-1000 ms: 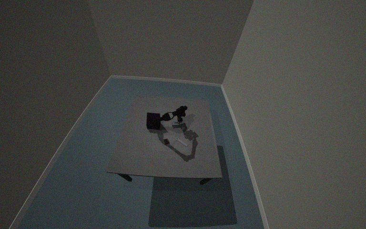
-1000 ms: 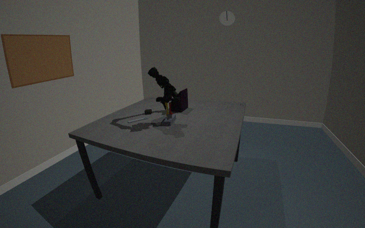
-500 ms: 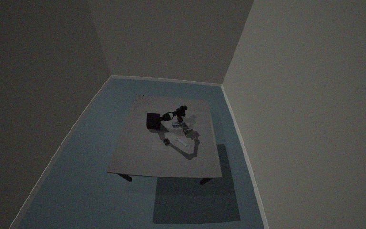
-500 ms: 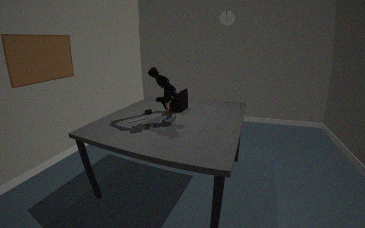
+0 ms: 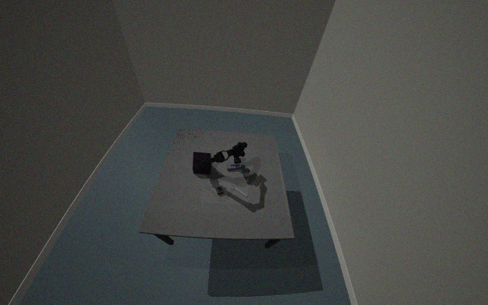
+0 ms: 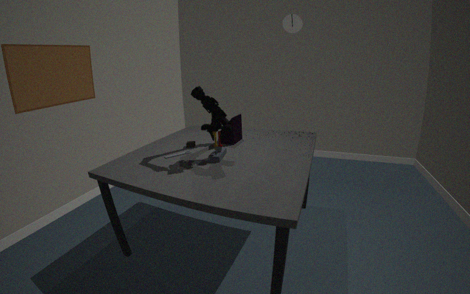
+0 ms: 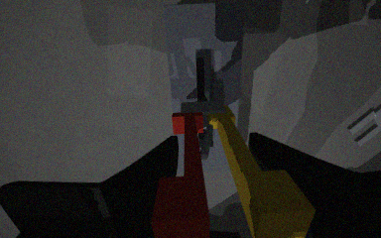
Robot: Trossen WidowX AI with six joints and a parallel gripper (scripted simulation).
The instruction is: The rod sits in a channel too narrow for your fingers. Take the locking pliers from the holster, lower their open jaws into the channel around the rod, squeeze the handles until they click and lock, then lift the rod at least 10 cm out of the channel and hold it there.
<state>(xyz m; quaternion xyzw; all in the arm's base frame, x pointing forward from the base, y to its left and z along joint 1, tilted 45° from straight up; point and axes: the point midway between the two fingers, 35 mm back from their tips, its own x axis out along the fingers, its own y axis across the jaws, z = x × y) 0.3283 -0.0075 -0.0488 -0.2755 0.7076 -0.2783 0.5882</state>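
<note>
Now: gripper tip 9 cm above the channel block. From my gripper tip the other things lie so: yellow handle 1 cm to the right; holster block 18 cm behind, 28 cm to the right, 9 cm below.
</note>
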